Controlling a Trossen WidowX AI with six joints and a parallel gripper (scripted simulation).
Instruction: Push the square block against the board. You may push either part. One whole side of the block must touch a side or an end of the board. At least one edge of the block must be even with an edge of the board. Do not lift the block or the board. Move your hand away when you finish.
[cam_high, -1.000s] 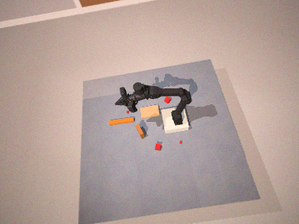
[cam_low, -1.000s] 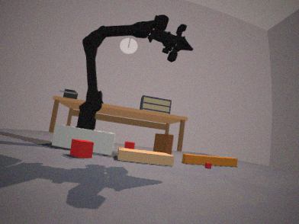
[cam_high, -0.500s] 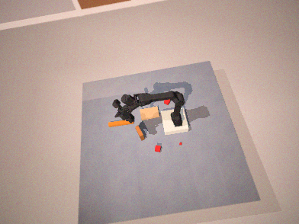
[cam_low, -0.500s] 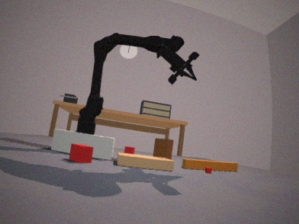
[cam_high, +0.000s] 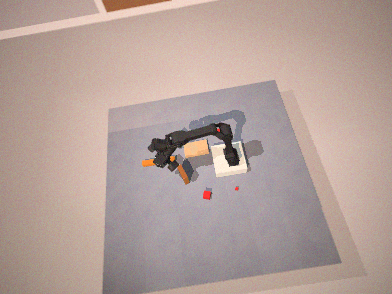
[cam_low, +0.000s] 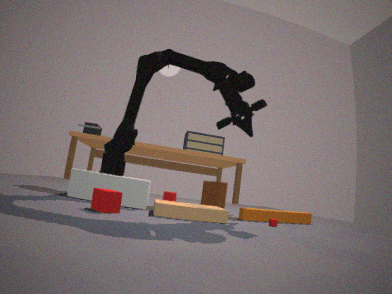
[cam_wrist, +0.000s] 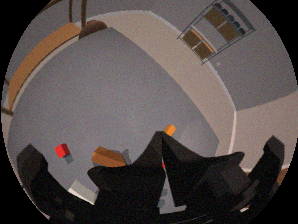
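The square brown block lies 22 cm below my gripper tip, 12 cm behind it and 1 cm to the right of it. Round my gripper tip: tan board 26 cm below, 22 cm behind, 19 cm to the right; orange board 25 cm below, 15 cm to the right, 4 cm ahead.
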